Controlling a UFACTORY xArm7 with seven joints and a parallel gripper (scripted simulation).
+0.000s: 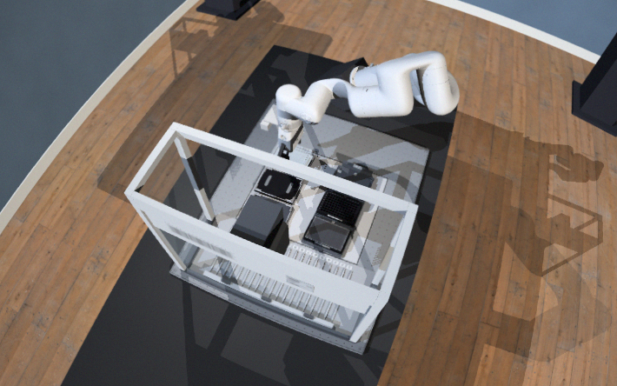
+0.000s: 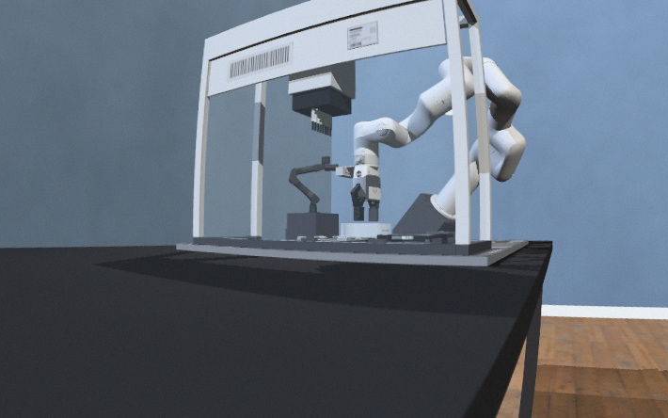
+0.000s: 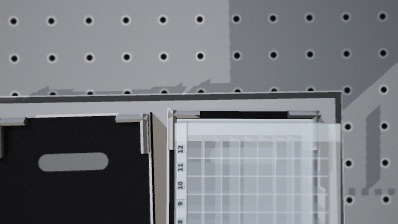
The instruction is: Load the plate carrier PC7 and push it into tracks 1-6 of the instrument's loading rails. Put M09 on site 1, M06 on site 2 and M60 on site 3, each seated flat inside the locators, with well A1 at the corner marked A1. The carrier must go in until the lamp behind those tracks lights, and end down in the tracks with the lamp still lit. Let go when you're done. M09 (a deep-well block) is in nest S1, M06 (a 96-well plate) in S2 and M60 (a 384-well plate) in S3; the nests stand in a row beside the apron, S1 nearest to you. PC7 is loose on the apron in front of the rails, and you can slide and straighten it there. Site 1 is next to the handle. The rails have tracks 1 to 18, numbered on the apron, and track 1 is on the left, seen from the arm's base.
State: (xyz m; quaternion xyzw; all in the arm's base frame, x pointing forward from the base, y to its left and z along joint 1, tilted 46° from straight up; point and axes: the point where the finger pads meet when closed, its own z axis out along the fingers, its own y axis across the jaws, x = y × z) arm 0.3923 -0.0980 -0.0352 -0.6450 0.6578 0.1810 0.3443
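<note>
The white deep-well block M09 is 40 mm below my hand. Also, from my hand: corner post: 470 mm ahead, 460 mm to the left, 180 mm above; then dark plate carrier PC7: 230 mm to the left, 90 mm ahead, 50 mm below.
</note>
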